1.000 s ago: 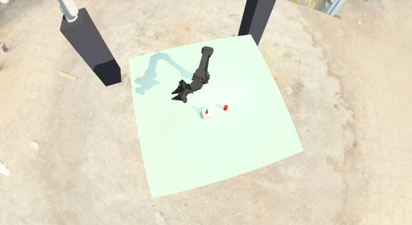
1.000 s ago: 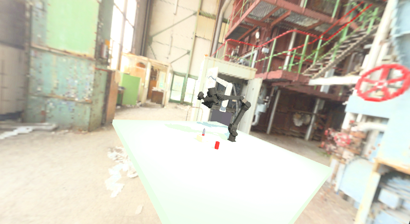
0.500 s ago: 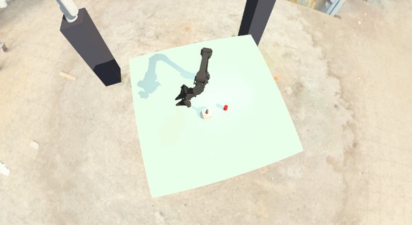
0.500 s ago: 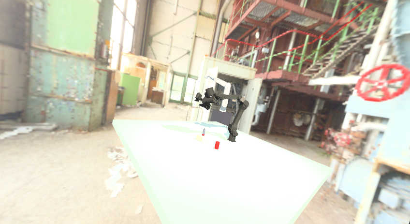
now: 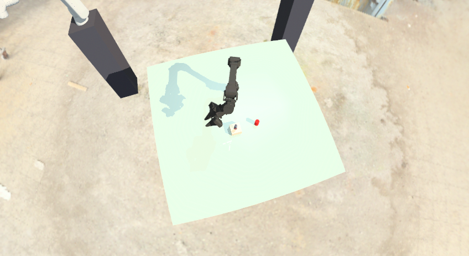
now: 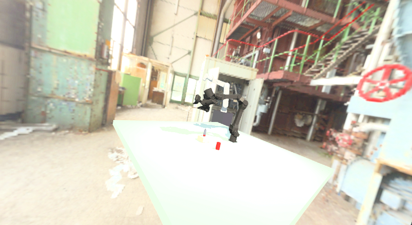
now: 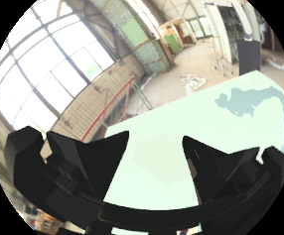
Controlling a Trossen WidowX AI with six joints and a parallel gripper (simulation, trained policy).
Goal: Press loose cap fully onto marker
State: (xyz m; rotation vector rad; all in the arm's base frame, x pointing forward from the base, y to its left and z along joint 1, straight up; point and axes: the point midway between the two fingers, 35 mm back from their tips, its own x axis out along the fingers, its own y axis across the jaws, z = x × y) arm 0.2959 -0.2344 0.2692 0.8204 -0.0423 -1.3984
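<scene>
Now: the red cap 360 mm to the left of my gripper tip and 230 mm below it. Also, from my gripper tip: holder block: 200 mm to the left, 230 mm below.
</scene>
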